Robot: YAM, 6 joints.
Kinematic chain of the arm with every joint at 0, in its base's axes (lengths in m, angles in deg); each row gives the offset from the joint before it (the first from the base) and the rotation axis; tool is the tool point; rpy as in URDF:
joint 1: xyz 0 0 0.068 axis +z
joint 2: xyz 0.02 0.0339 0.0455 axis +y
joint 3: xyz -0.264 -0.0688 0 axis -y
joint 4: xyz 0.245 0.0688 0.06 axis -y
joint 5: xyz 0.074 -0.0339 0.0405 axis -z
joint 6: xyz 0.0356 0 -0.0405 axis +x
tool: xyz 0 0 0 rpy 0 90 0
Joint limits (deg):
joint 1: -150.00..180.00
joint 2: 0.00..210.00
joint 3: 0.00..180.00
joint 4: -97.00..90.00
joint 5: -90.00..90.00
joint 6: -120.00..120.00
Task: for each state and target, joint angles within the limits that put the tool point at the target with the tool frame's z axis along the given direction. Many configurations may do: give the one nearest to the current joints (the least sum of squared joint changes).
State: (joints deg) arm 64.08 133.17 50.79 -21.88 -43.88 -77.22
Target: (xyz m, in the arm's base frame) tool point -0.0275 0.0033 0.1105 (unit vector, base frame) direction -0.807 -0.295 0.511
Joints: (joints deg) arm 84.88 172.91 6.00 -67.49 -51.05 -77.22
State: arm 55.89 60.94 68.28 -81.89 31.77 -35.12
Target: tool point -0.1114 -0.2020 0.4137 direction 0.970 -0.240 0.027
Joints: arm 52.97 11.85 106.05 -90.27 66.82 -35.12
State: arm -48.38 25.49 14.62 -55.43 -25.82 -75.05
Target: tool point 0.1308 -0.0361 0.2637 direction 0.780 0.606 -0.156
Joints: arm -29.24 33.58 28.38 -16.87 -65.48 -75.05
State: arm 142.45 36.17 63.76 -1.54 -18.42 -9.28
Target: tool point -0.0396 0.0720 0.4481 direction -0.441 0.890 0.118
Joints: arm 120.66 32.37 64.24 -25.08 4.27 -9.28
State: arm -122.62 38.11 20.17 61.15 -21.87 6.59
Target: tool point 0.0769 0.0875 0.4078 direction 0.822 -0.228 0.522
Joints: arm -116.48 2.01 39.17 70.13 -56.86 6.59
